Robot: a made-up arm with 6 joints. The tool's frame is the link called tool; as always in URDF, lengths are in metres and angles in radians. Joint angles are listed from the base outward.
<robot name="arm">
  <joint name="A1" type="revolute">
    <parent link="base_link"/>
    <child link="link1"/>
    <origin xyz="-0.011 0.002 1.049" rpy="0 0 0"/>
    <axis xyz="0 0 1"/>
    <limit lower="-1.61" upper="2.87"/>
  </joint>
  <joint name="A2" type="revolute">
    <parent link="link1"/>
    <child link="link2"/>
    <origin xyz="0.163 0.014 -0.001" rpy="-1.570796 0 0"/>
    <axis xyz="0 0 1"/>
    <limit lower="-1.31" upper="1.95"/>
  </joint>
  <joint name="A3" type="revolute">
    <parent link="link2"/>
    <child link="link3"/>
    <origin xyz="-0.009 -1.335 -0.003" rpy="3.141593 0 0"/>
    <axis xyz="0 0 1"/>
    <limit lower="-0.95" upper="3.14"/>
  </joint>
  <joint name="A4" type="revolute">
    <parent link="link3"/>
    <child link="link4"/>
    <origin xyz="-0.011 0.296 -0.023" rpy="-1.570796 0 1.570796"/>
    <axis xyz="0 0 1"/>
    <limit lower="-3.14" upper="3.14"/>
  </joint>
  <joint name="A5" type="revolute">
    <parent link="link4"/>
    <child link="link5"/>
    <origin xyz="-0.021 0.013 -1.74" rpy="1.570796 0 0"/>
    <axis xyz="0 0 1"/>
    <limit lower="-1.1" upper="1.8"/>
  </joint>
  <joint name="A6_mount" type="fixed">
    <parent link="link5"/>
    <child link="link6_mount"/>
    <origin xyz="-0.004 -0.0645 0.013" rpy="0 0 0"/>
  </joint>
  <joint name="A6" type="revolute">
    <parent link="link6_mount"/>
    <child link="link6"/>
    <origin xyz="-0.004 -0.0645 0.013" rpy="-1.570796 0 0"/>
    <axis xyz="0 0 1"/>
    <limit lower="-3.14" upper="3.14"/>
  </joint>
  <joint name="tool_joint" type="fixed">
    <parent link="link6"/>
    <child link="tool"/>
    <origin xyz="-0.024 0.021 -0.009" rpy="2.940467 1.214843 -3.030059"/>
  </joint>
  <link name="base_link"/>
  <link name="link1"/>
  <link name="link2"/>
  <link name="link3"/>
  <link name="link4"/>
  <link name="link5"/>
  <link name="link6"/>
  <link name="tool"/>
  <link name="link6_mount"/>
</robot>
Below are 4 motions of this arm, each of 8 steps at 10 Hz.
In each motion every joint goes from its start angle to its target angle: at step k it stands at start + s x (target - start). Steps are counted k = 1, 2, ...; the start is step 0. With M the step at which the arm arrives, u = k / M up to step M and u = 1 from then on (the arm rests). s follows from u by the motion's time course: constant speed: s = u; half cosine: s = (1 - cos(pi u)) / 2; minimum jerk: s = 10 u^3 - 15 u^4 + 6 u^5.
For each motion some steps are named. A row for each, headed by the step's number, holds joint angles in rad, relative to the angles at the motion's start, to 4 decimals.
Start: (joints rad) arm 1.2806 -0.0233 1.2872 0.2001 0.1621 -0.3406
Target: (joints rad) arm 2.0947 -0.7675 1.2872 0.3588 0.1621 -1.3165
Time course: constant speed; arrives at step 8
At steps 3, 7, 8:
3: 0.3053 -0.2791 0.0000 0.0595 0.0000 -0.3660
7: 0.7123 -0.6512 0.0000 0.1389 0.0000 -0.8539
8: 0.8141 -0.7442 0.0000 0.1587 0.0000 -0.9759

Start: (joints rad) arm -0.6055 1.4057 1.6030 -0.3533 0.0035 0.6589
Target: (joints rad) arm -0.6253 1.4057 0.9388 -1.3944 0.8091 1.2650
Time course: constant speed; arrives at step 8
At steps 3, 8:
3: -0.0074 0.0000 -0.2491 -0.3904 0.3021 0.2273
8: -0.0198 0.0000 -0.6642 -1.0411 0.8056 0.6061

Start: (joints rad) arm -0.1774 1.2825 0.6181 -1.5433 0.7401 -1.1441
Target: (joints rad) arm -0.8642 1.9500 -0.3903 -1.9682 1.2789 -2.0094
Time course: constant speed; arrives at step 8
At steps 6, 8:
6: -0.5151 0.5006 -0.7563 -0.3187 0.4041 -0.6490
8: -0.6868 0.6675 -1.0084 -0.4249 0.5388 -0.8653

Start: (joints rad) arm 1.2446 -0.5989 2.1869 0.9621 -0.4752 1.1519
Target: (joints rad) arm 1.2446 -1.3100 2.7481 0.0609 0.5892 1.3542
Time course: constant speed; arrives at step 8
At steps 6, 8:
6: 0.0000 -0.5333 0.4209 -0.6759 0.7983 0.1517
8: 0.0000 -0.7111 0.5612 -0.9012 1.0644 0.2023

